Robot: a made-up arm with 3 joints.
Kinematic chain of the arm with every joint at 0, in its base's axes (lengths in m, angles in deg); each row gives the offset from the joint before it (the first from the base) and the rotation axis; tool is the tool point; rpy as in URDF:
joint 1: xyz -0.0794 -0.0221 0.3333 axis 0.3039 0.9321 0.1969
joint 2: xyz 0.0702 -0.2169 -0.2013 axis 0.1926 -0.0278 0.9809
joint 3: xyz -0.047 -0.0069 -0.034 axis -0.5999 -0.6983 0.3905
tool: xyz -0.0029 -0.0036 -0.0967 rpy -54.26 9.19 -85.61
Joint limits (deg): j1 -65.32..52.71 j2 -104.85..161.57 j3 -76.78..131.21
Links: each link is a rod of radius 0.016 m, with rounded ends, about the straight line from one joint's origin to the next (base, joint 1, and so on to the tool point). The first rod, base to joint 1, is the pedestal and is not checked.
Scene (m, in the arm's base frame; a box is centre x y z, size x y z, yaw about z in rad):
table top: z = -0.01
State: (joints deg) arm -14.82 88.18 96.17
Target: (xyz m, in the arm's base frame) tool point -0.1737 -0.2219 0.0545
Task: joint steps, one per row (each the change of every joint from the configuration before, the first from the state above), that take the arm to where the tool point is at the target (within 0.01 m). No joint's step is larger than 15 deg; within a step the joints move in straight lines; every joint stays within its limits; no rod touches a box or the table.
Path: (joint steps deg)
1: 7.40 -14.48 1.53
2: 7.40 -14.49 1.53
3: 7.40 -14.48 1.53
4: 7.40 -14.48 1.53
5: 7.40 -14.49 1.54
6: 7.40 -14.48 1.53
7: 7.40 -14.48 1.53
8: 7.40 -14.49 1.53
9: 7.40 -14.48 1.53

